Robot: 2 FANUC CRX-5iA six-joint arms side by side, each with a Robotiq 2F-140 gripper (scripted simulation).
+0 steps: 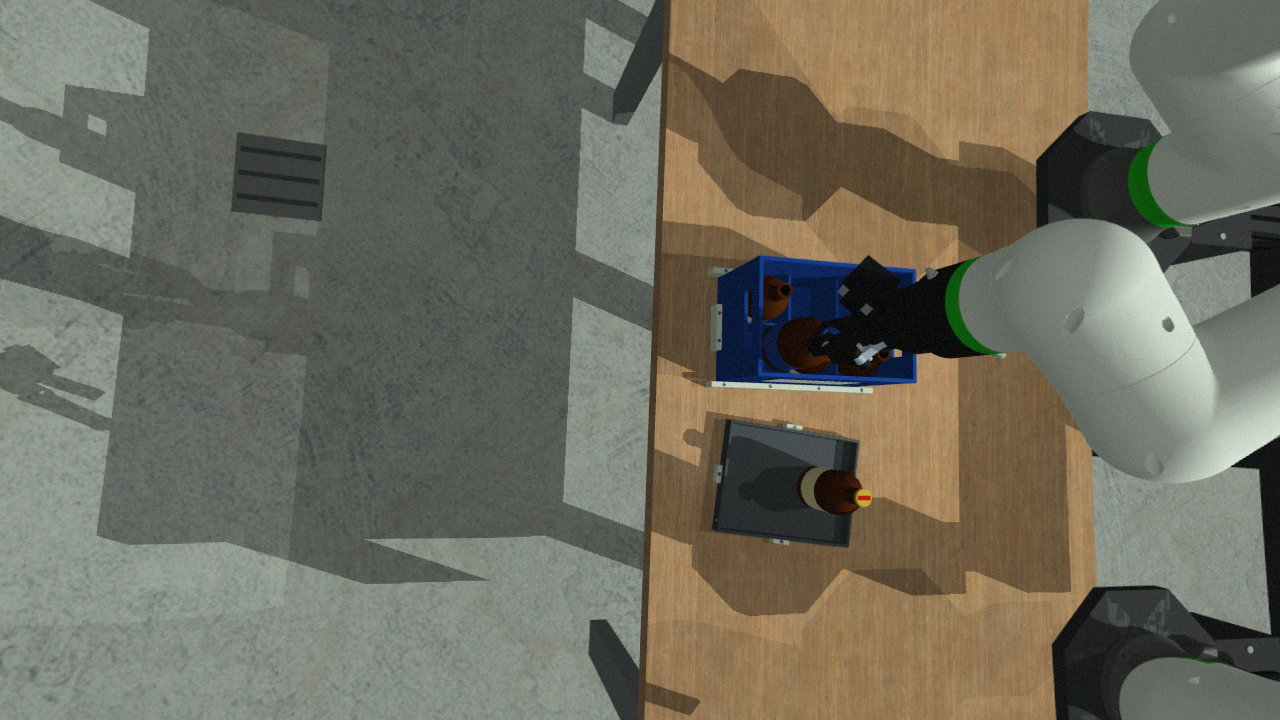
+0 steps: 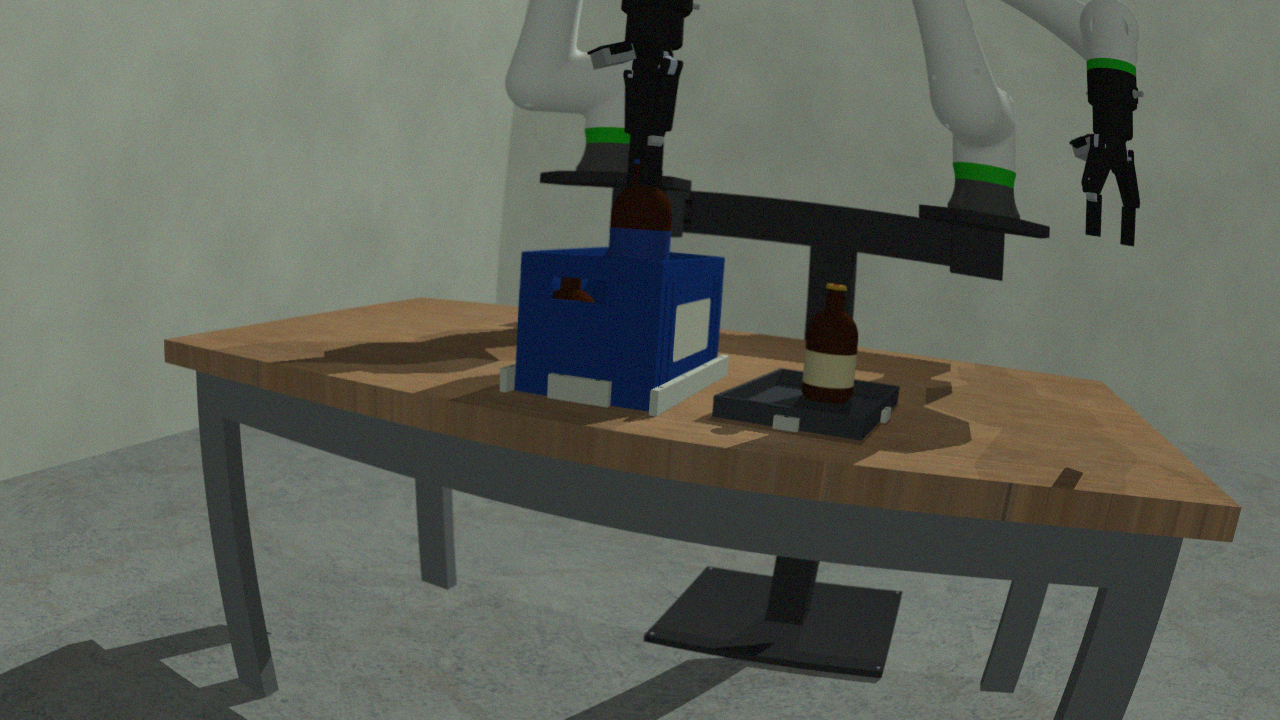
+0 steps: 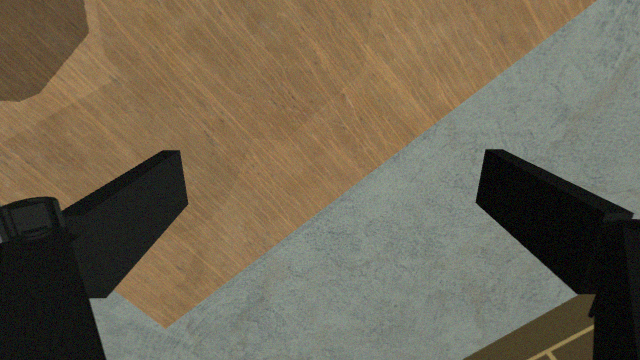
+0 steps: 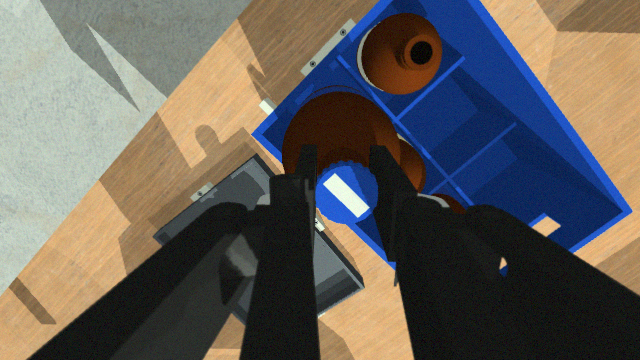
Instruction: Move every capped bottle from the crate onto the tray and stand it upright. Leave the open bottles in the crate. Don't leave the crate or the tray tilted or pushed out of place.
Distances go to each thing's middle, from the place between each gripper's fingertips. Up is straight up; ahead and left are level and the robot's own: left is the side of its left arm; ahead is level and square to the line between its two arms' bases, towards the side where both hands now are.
Labels:
Now: the blue-capped bottle (image 2: 641, 219) 7 cm below my right hand (image 2: 643, 186). From my right hand the other things lie so: blue crate (image 2: 669, 324) 9 cm behind, 4 cm to the right, 21 cm below; brown bottle (image 1: 776, 293) 9 cm to the right, 21 cm below; yellow-capped bottle (image 2: 832, 336) 14 cm behind, 23 cm to the left, 21 cm below.
My left hand (image 2: 1110, 240) is 47 cm to the left of the yellow-capped bottle, 22 cm above it and 15 cm short of it. Also, from my left hand: blue crate 74 cm to the right, 22 cm below, 20 cm ahead; then dark tray (image 1: 757, 496) 47 cm to the right, 29 cm below, 20 cm ahead; then blue-capped bottle 70 cm to the right, 28 cm ahead, 8 cm below.

